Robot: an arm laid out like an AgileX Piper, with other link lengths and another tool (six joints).
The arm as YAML. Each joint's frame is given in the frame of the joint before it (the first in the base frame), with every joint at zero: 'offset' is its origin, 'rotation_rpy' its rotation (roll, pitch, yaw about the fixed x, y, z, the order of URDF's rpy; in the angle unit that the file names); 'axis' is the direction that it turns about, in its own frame. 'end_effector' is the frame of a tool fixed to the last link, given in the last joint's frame.
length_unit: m
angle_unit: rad
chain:
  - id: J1
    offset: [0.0, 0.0, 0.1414]
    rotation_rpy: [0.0, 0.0, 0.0]
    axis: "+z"
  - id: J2
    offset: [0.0, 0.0, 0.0]
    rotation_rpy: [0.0, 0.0, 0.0]
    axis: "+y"
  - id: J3
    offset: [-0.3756, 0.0, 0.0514]
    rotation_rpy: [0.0, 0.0, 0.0]
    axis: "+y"
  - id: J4
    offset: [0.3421, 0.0, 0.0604]
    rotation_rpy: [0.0, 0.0, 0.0]
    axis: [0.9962, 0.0, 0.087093]
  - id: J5
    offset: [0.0, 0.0, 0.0]
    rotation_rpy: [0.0, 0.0, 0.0]
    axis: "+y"
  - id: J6
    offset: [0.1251, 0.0, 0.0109]
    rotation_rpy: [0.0, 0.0, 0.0]
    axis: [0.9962, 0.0, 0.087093]
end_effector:
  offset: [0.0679, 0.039, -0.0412]
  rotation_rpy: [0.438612, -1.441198, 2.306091]
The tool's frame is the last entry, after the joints.
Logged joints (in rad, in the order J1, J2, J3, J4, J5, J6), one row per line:
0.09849 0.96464 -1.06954 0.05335 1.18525 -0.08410
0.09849 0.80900 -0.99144 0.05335 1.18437 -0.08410
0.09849 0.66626 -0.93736 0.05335 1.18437 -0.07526
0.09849 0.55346 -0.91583 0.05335 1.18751 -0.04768
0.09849 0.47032 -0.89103 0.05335 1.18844 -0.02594
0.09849 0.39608 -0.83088 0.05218 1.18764 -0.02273
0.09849 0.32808 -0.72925 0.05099 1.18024 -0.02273
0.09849 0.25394 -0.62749 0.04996 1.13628 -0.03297
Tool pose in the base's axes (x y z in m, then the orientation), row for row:
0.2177 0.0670 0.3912 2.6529 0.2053 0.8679
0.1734 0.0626 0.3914 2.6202 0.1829 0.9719
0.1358 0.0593 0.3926 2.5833 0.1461 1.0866
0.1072 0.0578 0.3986 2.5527 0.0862 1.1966
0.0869 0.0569 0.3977 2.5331 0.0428 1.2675
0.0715 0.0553 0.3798 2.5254 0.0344 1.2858
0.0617 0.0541 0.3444 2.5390 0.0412 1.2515
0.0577 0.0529 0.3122 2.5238 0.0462 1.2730
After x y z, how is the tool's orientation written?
As a rotation vector, in radians.
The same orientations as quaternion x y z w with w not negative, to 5 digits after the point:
0.93398 0.07228 0.30555 0.17056
0.92201 0.06436 0.34200 0.16966
0.90762 0.05133 0.38177 0.16685
0.89340 0.03017 0.41879 0.15983
0.88356 0.01493 0.44211 0.15376
0.88057 0.01199 0.44834 0.15314
0.88607 0.01438 0.43675 0.15468
0.88171 0.01614 0.44473 0.15662

